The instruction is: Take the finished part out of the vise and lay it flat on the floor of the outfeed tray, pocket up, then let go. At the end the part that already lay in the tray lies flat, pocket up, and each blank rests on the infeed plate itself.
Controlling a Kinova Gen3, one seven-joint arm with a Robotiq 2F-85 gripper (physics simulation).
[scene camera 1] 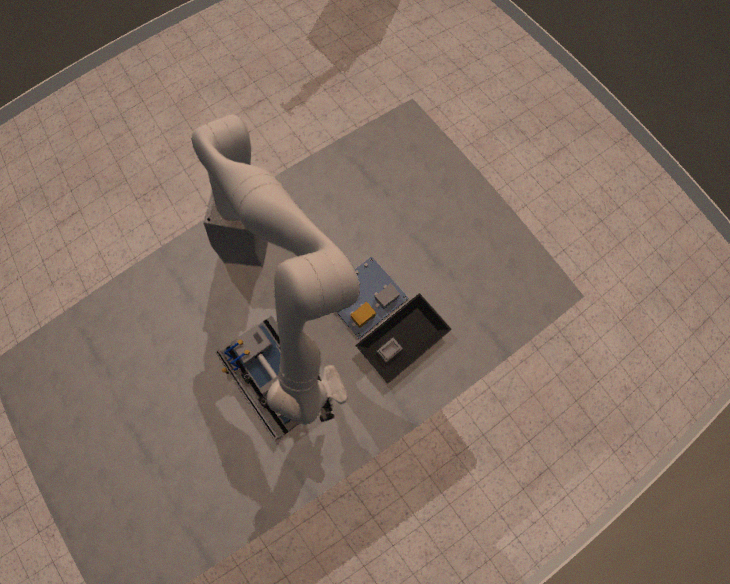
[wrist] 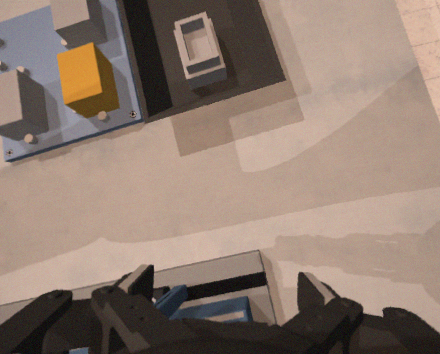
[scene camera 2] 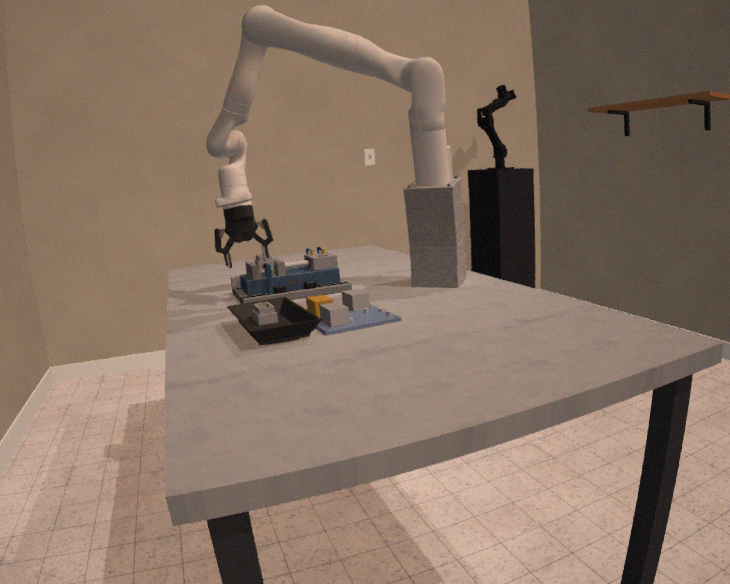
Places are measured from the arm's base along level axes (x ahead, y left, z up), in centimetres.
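Pixels of known places: gripper, fingertip midpoint: (wrist: 224,284) (scene camera 2: 248,264); arm's base, origin of the base link: (scene camera 2: 432,182).
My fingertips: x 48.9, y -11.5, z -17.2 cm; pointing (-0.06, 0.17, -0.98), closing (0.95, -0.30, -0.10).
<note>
For each thing: its middle in the pictures, then the offset to it from my fingertips. "spot": a spot on its surface instead.
- vise, body centre: (scene camera 2: 288,275) (scene camera 1: 271,374) dy -8.3, dx -12.9, dz -5.8 cm
- grey part, body centre: (wrist: 199,50) (scene camera 2: 264,313) (scene camera 1: 389,349) dy +21.7, dx +2.3, dz -7.8 cm
- blue infeed plate, body centre: (wrist: 62,70) (scene camera 2: 346,316) (scene camera 1: 365,296) dy +27.0, dx -14.6, dz -10.3 cm
- orange blank, body centre: (wrist: 89,82) (scene camera 2: 319,306) (scene camera 1: 363,315) dy +22.5, dx -10.3, dz -8.2 cm
- blue upright lever, surface spot: (wrist: 172,300) (scene camera 2: 267,278) spot: dy -1.0, dx -5.0, dz -4.4 cm
The vise (scene camera 1: 260,372) (scene camera 2: 292,283) (wrist: 220,306) has a blue body and grey jaws. My gripper (scene camera 2: 247,263) (wrist: 224,284) is open and empty, pointing down, with its fingertips around and just above the outer jaw end. The finished part is hard to tell from the jaws in scene camera 2, and my gripper hides that area in the wrist view. The black outfeed tray (scene camera 1: 420,328) (scene camera 2: 286,331) (wrist: 250,60) holds a grey part (scene camera 1: 389,349) (scene camera 2: 264,313) (wrist: 200,50) lying flat, pocket up.
The blue infeed plate (scene camera 1: 371,280) (scene camera 2: 371,319) beside the tray carries an orange blank (scene camera 1: 363,313) (scene camera 2: 317,304) (wrist: 82,77) and two grey blanks (scene camera 2: 334,315) (scene camera 2: 355,299), apparently upright. A blue upright lever (scene camera 2: 267,277) (wrist: 172,300) stands at the vise's side, close to one finger.
</note>
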